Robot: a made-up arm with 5 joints.
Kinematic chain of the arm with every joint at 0, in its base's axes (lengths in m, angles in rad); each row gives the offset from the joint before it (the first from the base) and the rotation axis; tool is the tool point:
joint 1: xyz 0 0 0.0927 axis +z
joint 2: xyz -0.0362 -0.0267 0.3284 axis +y
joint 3: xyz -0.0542 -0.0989 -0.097 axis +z
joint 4: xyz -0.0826 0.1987 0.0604 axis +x
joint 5: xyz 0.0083 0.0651 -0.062 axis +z
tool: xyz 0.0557 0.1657 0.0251
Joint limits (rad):
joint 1: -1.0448..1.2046
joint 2: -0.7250..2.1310
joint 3: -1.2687..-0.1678
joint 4: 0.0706..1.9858
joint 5: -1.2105..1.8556
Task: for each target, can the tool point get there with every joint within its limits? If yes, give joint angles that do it. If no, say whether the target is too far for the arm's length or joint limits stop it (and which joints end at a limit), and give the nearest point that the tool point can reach.
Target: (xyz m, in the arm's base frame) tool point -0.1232 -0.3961 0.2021
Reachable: no: joint limits stop it (at a limit: joint 2, joint 3, joint 4) | nearest point -0.0799 -0.2568 0.1947 | short by 0.146 m
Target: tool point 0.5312 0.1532 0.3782
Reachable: no: joint limits stop it (at a limit: joint 3, joint 4) | nearest point 0.3091 0.0891 0.3950 | short by 0.232 m
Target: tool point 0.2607 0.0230 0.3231
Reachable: yes | joints -0.6705 0.6538 -0.8926 0.5637 0.2075
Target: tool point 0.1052 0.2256 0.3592
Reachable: yes | joints -0.3279 0.8846 -1.0048 0.6525 1.5486
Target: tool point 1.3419 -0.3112 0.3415
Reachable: no: too far | nearest point 0.3138 -0.0728 0.4009 | short by 1.057 m
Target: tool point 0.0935 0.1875 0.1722
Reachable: yes | joints -0.8691 1.8879 -0.9971 0.4484 0.4803
